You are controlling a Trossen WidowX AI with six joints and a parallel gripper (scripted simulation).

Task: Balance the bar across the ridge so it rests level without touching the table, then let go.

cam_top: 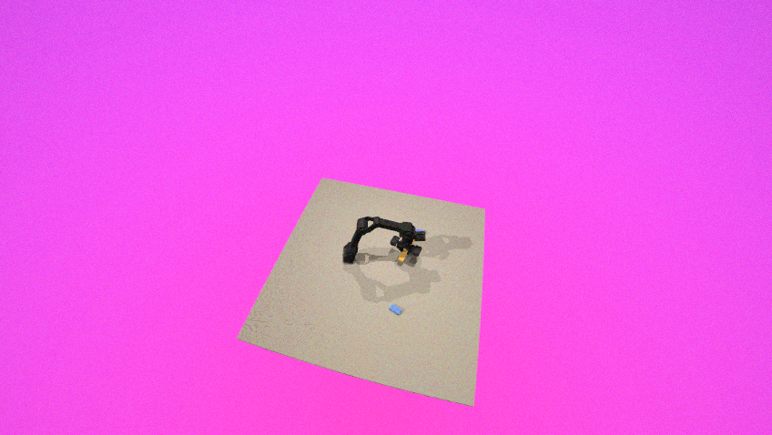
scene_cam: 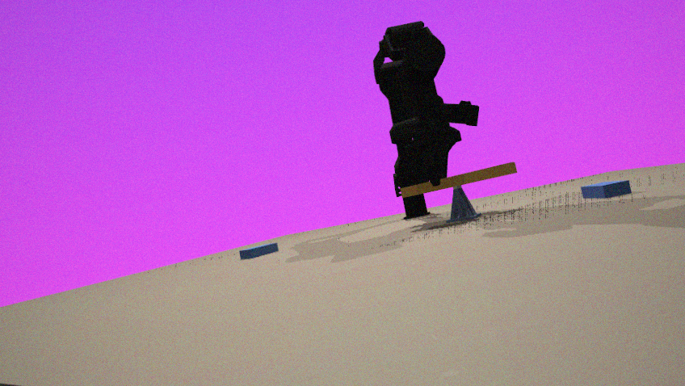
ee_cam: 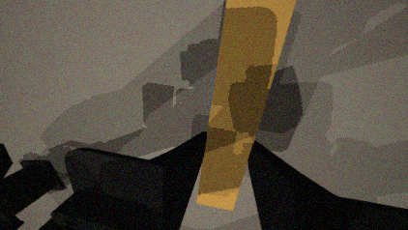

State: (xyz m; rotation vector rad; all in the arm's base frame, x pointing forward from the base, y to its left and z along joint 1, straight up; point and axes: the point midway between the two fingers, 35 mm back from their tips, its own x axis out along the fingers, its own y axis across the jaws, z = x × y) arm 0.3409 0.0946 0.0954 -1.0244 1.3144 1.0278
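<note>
Right now the bar is 10 mm ahead of my gripper tip and 30 mm to the left of it. The rest, counted from my gripper tip: grey-blue ridge: 10 mm ahead, 30 mm to the left, 30 mm below; then blue block: 60 mm ahead, 220 mm to the left, 50 mm below.
</note>
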